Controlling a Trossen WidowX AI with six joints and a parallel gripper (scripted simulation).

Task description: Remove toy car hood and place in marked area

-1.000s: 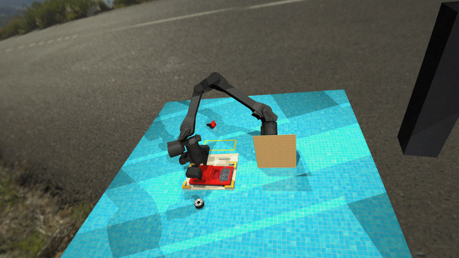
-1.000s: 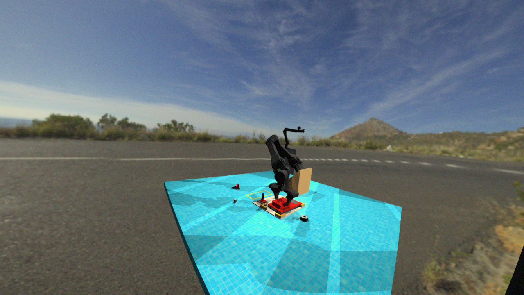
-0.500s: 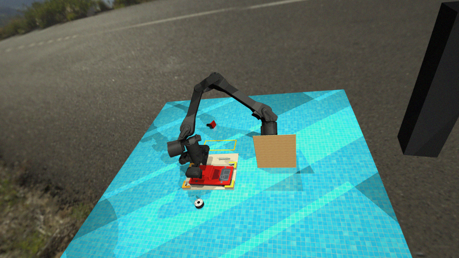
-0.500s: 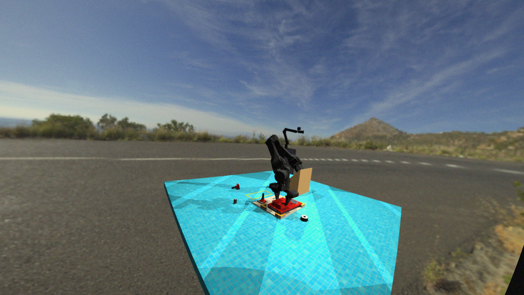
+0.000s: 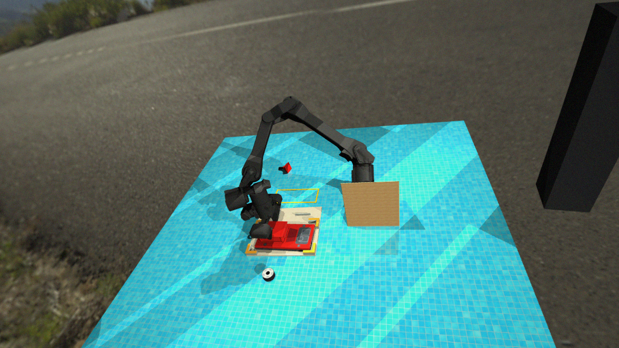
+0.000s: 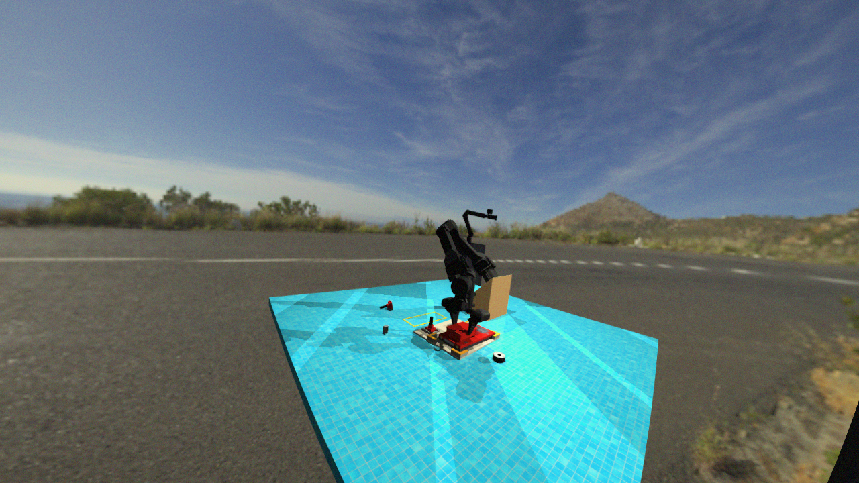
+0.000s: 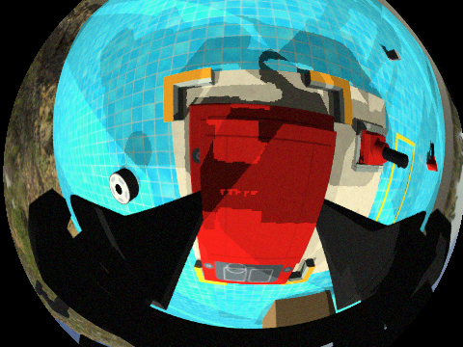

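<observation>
The grey engine block is 2 cm below my gripper tip and 1 cm to the left of it. Also, from my gripper tip: wheel 15 cm to the left, 4 cm behind, 3 cm below; red hood right at my gripper tip.
</observation>
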